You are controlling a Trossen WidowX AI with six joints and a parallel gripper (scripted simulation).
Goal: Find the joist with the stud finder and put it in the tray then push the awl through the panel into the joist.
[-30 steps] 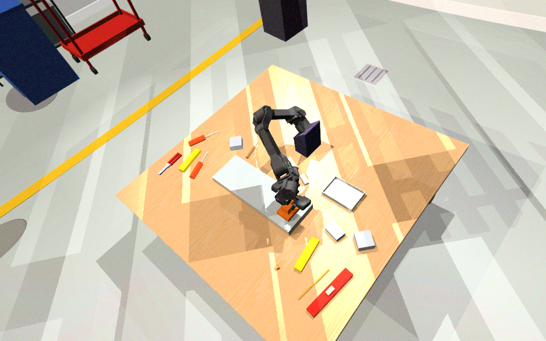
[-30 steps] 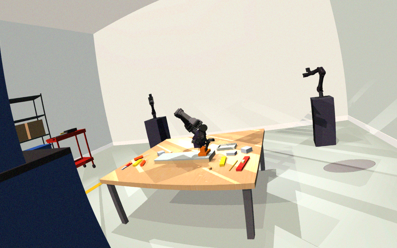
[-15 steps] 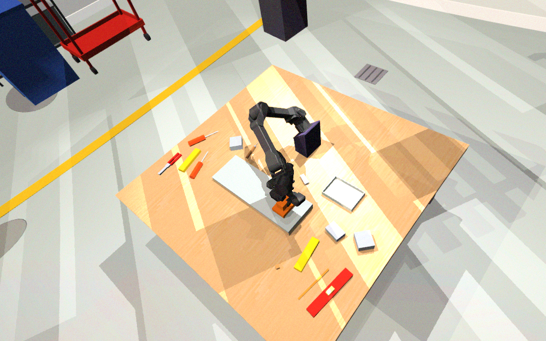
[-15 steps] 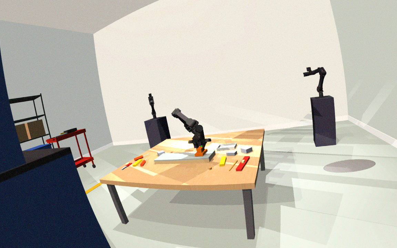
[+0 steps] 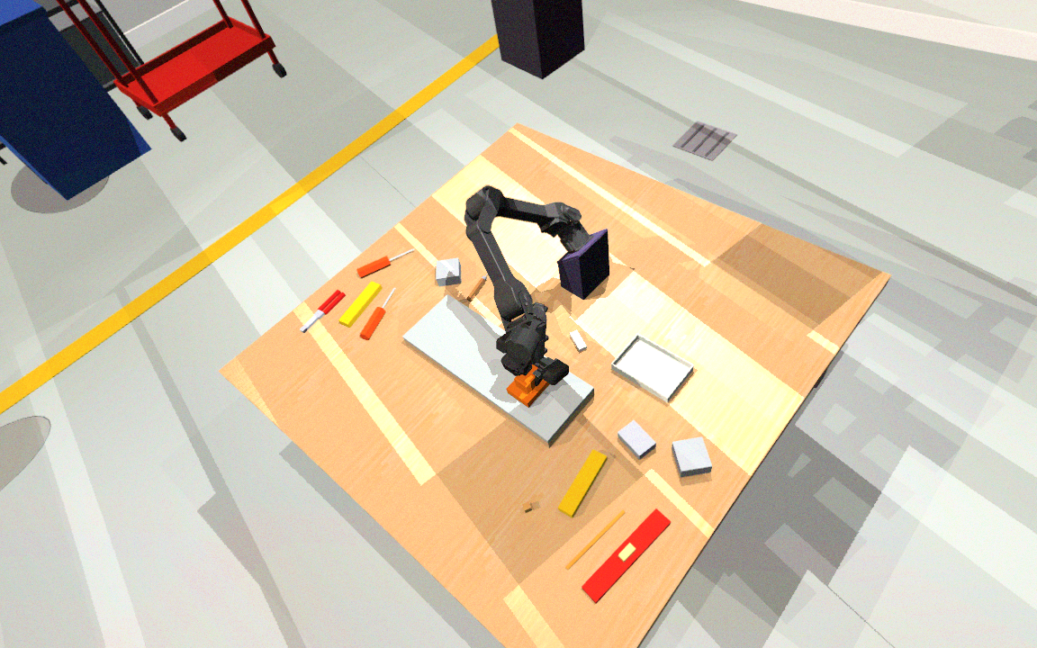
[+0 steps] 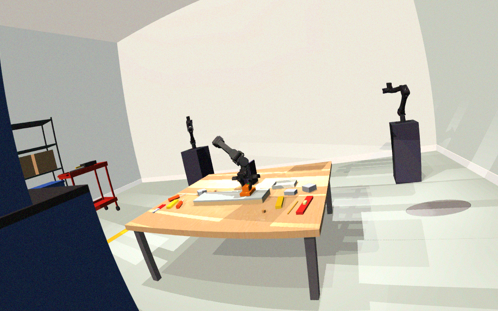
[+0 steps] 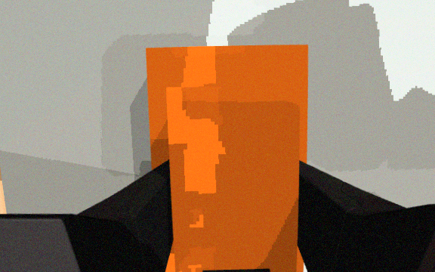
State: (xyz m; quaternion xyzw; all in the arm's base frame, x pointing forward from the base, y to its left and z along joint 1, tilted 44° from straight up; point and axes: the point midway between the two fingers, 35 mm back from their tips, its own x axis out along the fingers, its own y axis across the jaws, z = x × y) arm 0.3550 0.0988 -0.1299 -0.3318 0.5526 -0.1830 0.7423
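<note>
The white tray is 25 cm behind my gripper tip, 17 cm to the left of it and 5 cm below it. Also, from my gripper tip: orange stud finder (2 cm behind, 2 cm above); then thin stick (16 cm ahead, 36 cm to the left, 6 cm below); then awl (16 cm behind, 38 cm to the right, 6 cm below).
</note>
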